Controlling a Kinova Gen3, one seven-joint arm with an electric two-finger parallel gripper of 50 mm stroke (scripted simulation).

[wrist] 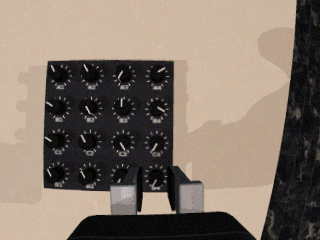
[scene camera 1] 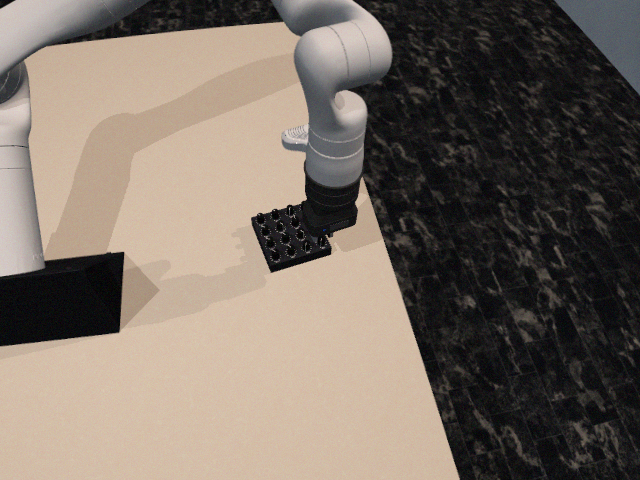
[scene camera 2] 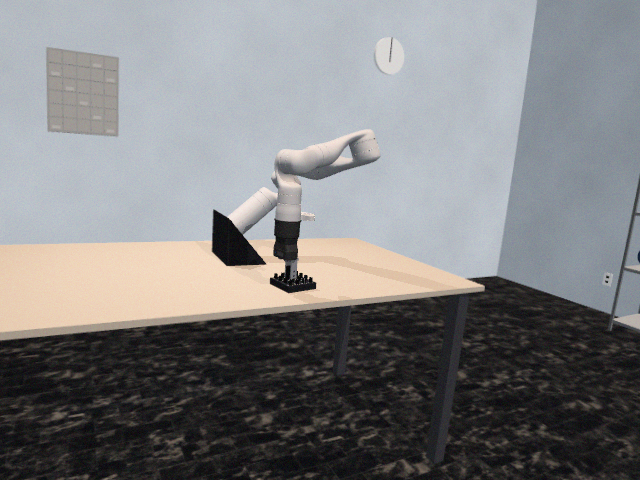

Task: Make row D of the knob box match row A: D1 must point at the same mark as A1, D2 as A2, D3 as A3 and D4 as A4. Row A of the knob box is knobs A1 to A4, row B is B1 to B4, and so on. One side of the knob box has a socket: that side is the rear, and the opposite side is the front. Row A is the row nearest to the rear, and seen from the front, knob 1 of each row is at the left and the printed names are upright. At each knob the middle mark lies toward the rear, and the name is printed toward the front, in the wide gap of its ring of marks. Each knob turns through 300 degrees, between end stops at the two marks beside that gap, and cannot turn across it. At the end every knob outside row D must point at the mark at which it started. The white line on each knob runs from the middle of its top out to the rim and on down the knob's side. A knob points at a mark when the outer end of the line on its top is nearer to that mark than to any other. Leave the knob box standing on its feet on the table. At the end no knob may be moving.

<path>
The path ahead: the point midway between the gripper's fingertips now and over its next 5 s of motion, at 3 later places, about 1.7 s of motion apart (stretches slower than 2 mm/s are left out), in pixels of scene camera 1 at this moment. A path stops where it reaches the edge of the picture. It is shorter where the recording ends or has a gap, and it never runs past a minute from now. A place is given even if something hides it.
My gripper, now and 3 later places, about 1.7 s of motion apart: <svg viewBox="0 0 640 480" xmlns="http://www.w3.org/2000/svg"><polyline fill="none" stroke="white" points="321,234 322,239 324,227 323,217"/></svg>
</path>
